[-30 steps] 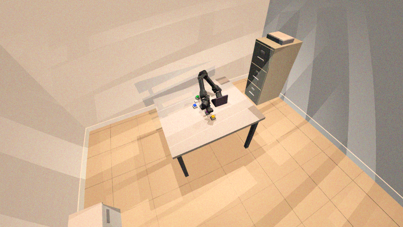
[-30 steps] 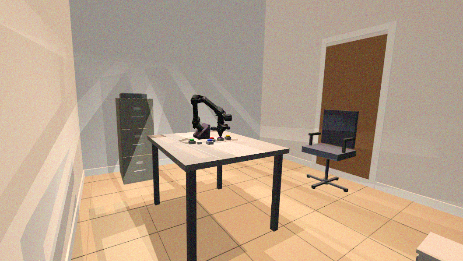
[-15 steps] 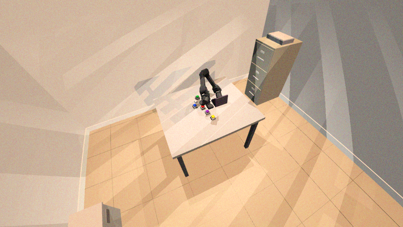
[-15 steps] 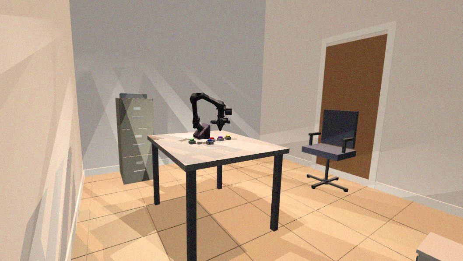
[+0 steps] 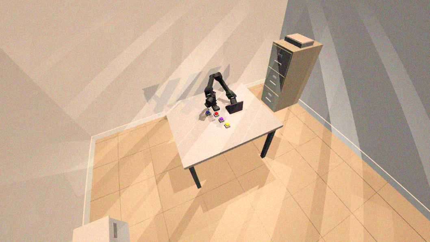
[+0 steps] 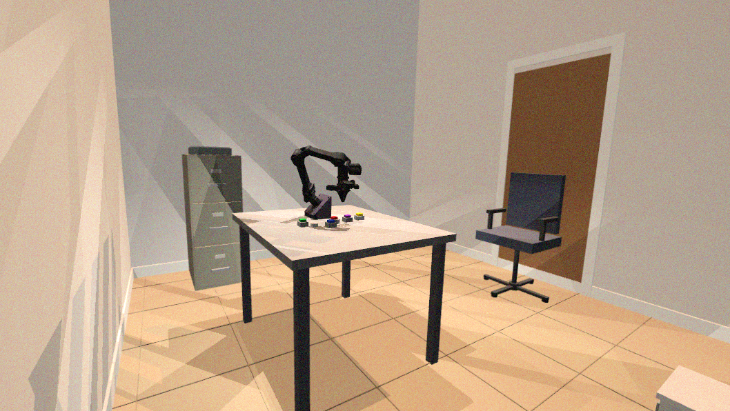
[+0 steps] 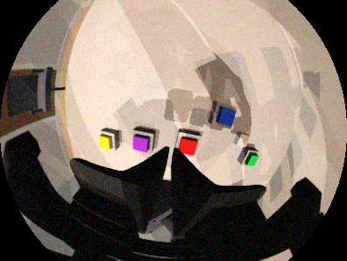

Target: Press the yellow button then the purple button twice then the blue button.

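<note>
My gripper tip is now 30 mm short of the blue button, 100 mm to the left of it and 100 mm above it. From my gripper tip the other things lie so: purple button (50 mm behind, 70 mm to the left, 100 mm below); then red button (40 mm behind, 30 mm to the right, 100 mm below); then yellow button (60 mm behind, 170 mm to the left, 100 mm below).
</note>
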